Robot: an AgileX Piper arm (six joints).
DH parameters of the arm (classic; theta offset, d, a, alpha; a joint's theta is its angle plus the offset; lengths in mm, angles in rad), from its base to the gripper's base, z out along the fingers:
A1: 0 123 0 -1.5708
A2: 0.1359 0 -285.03 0
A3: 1.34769 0 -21.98 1.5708
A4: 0 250.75 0 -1.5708
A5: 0 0 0 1.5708
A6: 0 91 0 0
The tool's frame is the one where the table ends.
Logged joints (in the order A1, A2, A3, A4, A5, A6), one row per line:
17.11, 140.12, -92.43, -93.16, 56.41, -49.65
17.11, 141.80, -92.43, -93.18, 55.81, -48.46
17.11, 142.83, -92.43, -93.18, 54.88, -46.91
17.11, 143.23, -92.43, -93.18, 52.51, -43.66
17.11, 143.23, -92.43, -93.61, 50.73, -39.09
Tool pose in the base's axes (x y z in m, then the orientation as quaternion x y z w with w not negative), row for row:
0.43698, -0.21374, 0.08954, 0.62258, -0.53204, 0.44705, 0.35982
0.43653, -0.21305, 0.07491, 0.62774, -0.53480, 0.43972, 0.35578
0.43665, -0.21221, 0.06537, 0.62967, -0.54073, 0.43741, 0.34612
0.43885, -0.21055, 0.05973, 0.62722, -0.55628, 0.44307, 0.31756
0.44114, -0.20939, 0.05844, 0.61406, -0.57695, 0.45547, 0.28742
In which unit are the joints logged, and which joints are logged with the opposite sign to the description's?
The joints are logged in degrees. Opposite sign: A1.
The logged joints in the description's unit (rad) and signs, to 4 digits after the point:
-0.2986, 2.4456, -1.6132, -1.6259, 0.9845, -0.8666
-0.2986, 2.4749, -1.6132, -1.6263, 0.9741, -0.8458
-0.2986, 2.4929, -1.6132, -1.6263, 0.9578, -0.8187
-0.2986, 2.4998, -1.6132, -1.6263, 0.9165, -0.7620
-0.2986, 2.4998, -1.6132, -1.6338, 0.8854, -0.6822

